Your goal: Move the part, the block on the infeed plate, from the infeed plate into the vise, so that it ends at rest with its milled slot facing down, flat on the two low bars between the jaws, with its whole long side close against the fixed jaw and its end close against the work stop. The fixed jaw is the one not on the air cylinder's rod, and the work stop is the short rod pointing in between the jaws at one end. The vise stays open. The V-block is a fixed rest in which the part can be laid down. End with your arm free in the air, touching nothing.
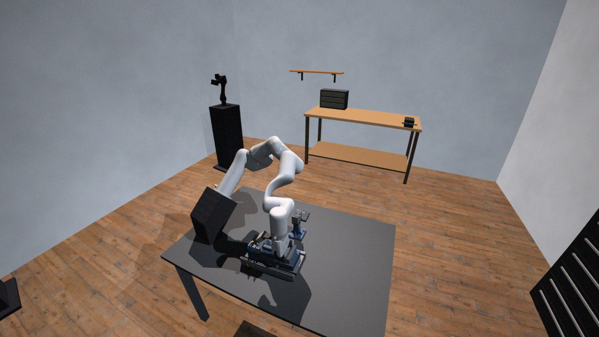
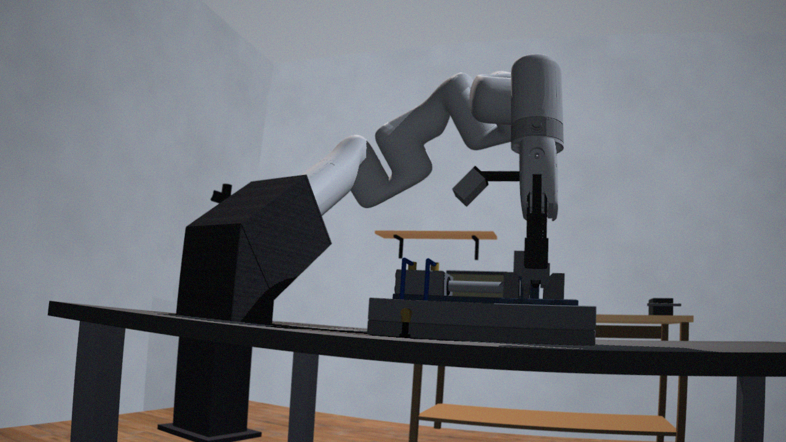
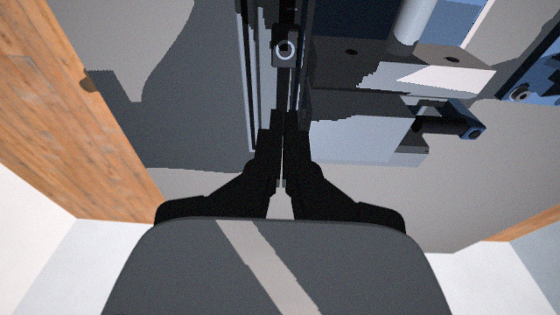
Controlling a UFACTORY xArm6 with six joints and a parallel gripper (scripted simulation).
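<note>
Now: the part 4 cm to the left of my hand, 3 cm below it and 1 cm behind it. Round my hand: moving jaw: 6 cm to the left, 5 cm behind, 4 cm below; work stop: 11 cm to the left, 3 cm below, 2 cm behind; fixed jaw: 7 cm to the left, 4 cm below, 1 cm ahead.
</note>
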